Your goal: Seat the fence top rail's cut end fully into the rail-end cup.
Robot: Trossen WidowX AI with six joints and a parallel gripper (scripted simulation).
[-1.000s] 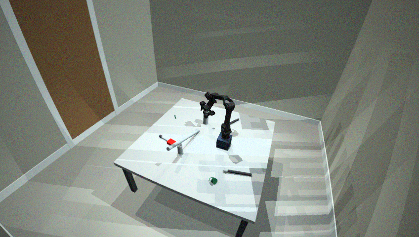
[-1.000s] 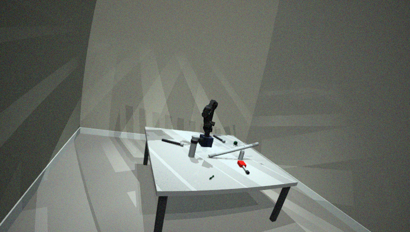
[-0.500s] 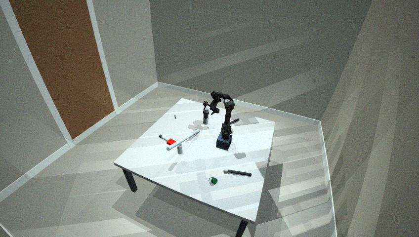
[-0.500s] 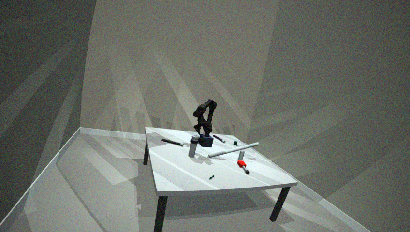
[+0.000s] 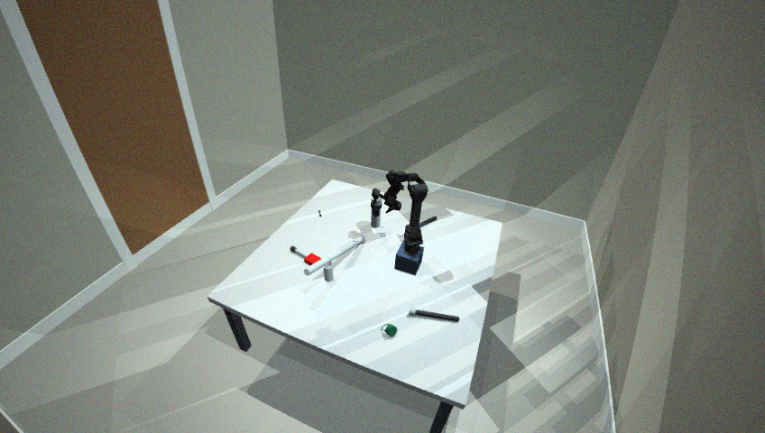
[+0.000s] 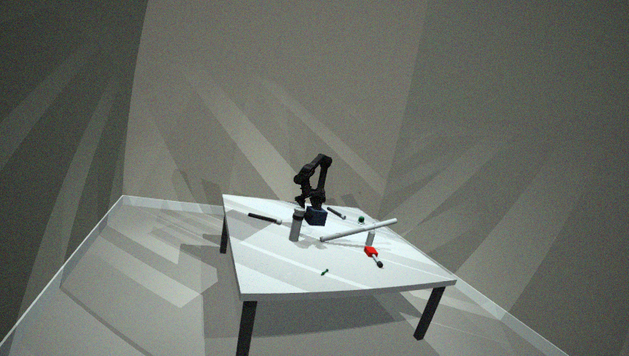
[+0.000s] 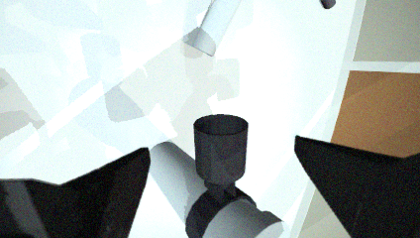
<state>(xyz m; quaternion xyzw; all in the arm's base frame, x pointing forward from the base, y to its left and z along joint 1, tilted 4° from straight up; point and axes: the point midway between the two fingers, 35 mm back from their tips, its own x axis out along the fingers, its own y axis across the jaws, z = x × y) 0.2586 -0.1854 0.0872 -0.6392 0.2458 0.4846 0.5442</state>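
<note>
The dark rail-end cup is 30 mm ahead of my gripper tip, 20 mm to the right of it and 30 mm below it. The rest, counted from my gripper tip: green cup 310 mm behind, 620 mm to the left, 170 mm below; then small green screw 430 mm ahead, 20 mm to the right, 180 mm below; then short line post 90 mm ahead, 450 mm to the left, 80 mm below.
</note>
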